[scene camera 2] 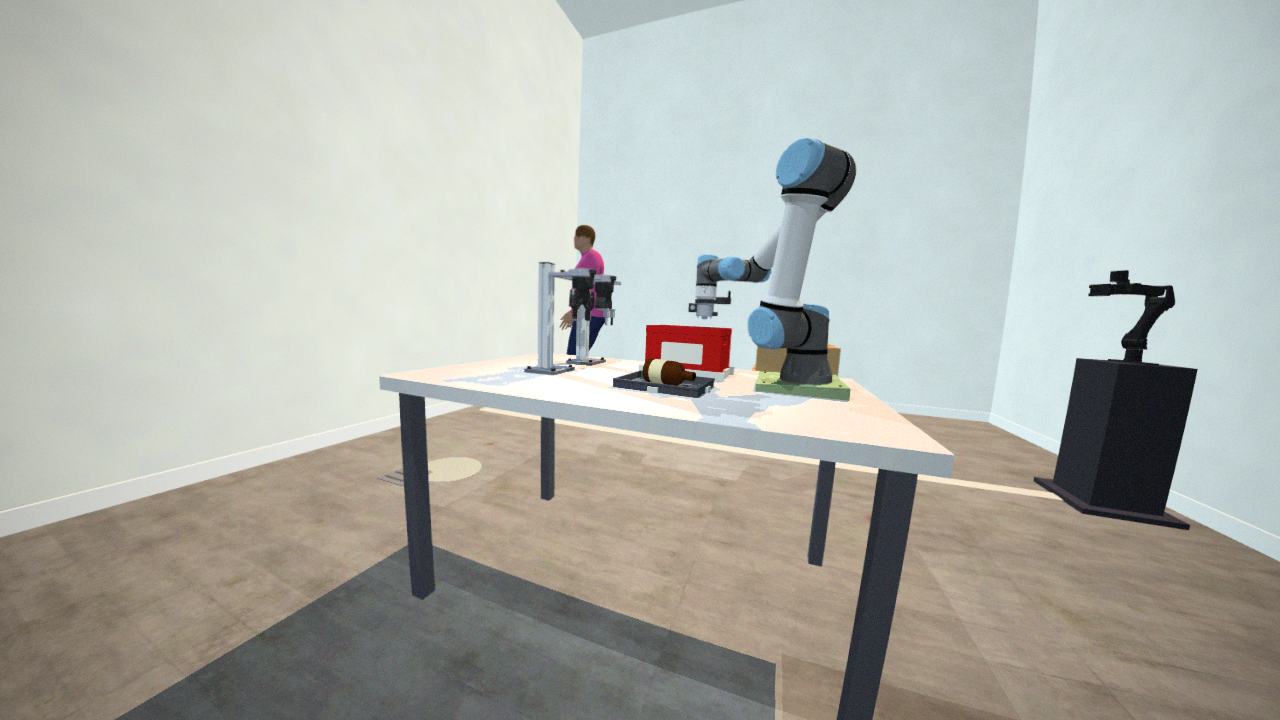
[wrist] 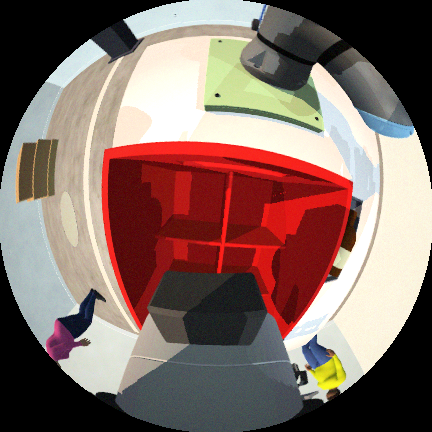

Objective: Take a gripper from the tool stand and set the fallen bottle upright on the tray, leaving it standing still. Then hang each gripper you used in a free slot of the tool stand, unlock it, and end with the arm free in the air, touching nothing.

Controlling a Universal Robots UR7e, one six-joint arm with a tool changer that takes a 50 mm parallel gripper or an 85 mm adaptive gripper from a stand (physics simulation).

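Places are measured from the arm's base along level axes (x ahead, y left, z up), in metres.
Pixels of known places: hand, its tool point: [scene camera 2: 704, 316]; arm's base, origin of its link: [scene camera 2: 805, 379] [wrist: 273, 66].
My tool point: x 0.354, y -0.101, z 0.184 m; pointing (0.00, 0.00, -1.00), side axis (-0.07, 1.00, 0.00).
For each thing: its middle in the pictures, then the offset to it from my tool point. "spot": a spot on its surface instead.
- brown bottle, middle of its body: [wrist: 341, 240] [scene camera 2: 670, 373] 0.021 m ahead, 0.305 m left, 0.174 m down
- arm's tool end, a spot on its surface: [scene camera 2: 705, 318] spot: 0.007 m back, 0.013 m left, 0.008 m down
- red divided crate, middle of its body: [wrist: 218, 270] [scene camera 2: 688, 350] 0.049 m ahead, 0.011 m left, 0.128 m down
The brown bottle [scene camera 2: 682, 374] [wrist: 352, 232] with a cream label lies on its side in the dark tray [scene camera 2: 631, 385] [wrist: 356, 202]; only part of both shows at the right of the wrist view. The tool stand [scene camera 2: 546, 317] is at the table's left in the scene view. Two dark grippers [scene camera 2: 581, 300] [scene camera 2: 609, 304] hang there; their finger openings are too small to tell. The arm's tool end [scene camera 2: 706, 311] carries no gripper and is above the red crate, apart from the stand. Its dark block [wrist: 207, 305] shows low in the wrist view.
The red divided crate [scene camera 2: 716, 338] [wrist: 227, 146] stands behind the tray in the scene view. The arm's base is on a green plate [scene camera 2: 768, 386] [wrist: 225, 80]. A cardboard box [scene camera 2: 771, 360] is behind it. A person in pink [scene camera 2: 590, 261] [wrist: 61, 340] stands beyond the table.
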